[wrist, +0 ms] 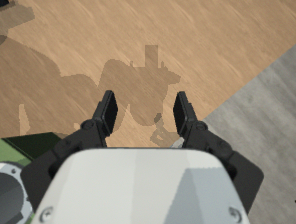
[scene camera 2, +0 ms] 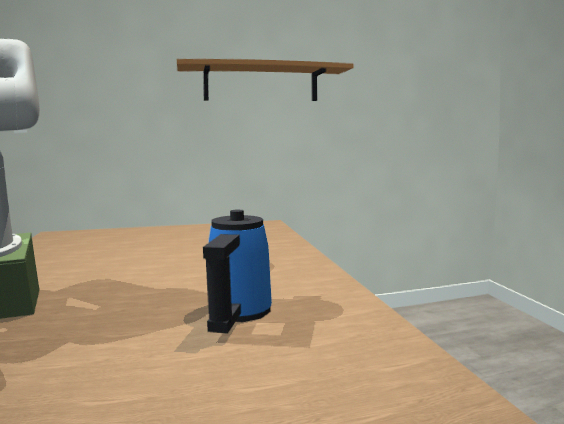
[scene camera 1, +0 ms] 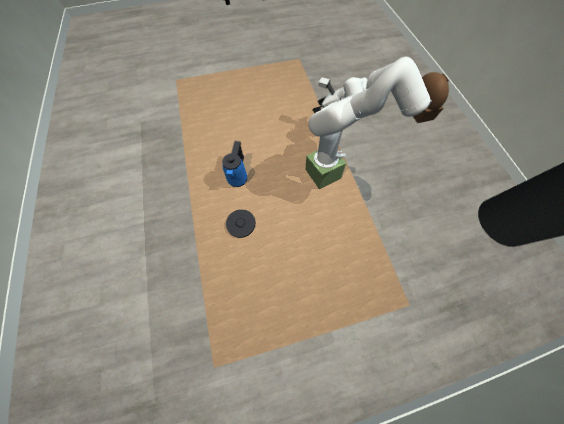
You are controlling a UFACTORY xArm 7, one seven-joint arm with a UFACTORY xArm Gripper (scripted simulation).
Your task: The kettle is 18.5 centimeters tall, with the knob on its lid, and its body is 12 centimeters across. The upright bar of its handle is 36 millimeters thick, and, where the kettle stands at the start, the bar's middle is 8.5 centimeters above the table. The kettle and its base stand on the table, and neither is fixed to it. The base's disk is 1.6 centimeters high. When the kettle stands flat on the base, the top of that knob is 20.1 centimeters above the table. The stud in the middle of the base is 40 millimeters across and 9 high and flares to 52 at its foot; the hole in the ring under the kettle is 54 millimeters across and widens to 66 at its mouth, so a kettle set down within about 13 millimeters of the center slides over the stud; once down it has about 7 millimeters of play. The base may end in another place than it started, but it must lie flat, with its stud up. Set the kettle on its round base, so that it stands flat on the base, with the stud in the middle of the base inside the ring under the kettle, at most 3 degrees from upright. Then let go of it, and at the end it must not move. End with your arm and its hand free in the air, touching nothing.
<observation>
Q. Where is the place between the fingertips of my gripper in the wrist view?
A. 145, 100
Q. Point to a blue kettle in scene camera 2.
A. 241, 251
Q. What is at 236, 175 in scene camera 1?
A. A blue kettle.
</observation>
